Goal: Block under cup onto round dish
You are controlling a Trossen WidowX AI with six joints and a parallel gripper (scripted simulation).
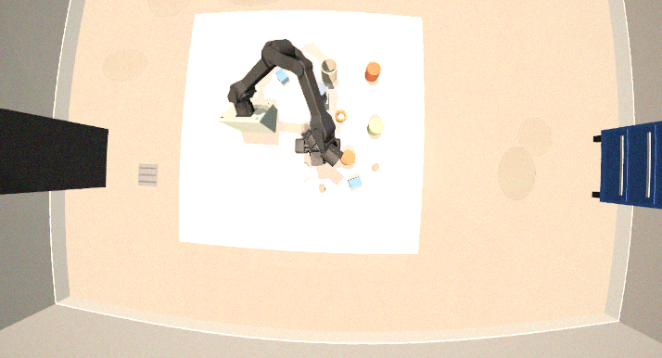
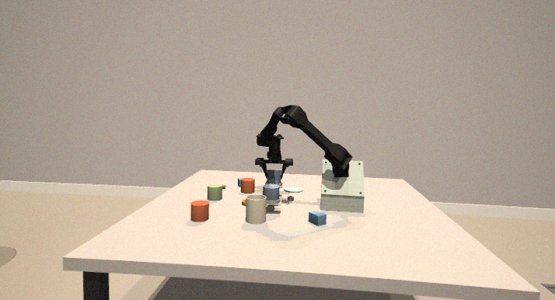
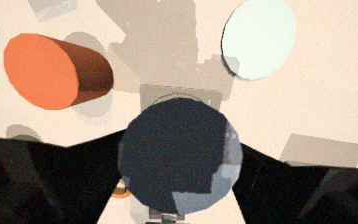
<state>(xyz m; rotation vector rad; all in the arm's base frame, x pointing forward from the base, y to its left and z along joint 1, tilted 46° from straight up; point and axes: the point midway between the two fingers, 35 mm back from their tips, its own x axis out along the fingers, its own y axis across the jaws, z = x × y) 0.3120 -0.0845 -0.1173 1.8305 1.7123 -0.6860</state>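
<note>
Right now the grey block is 10 mm to the left of my gripper tip and 10 mm below it. Also, from my gripper tip: pale round dish (110 mm to the right, 100 mm behind, 80 mm below); then green cylinder (260 mm ahead, 120 mm to the left, 40 mm below); then nut (90 mm behind, 80 mm to the left, 70 mm below).
</note>
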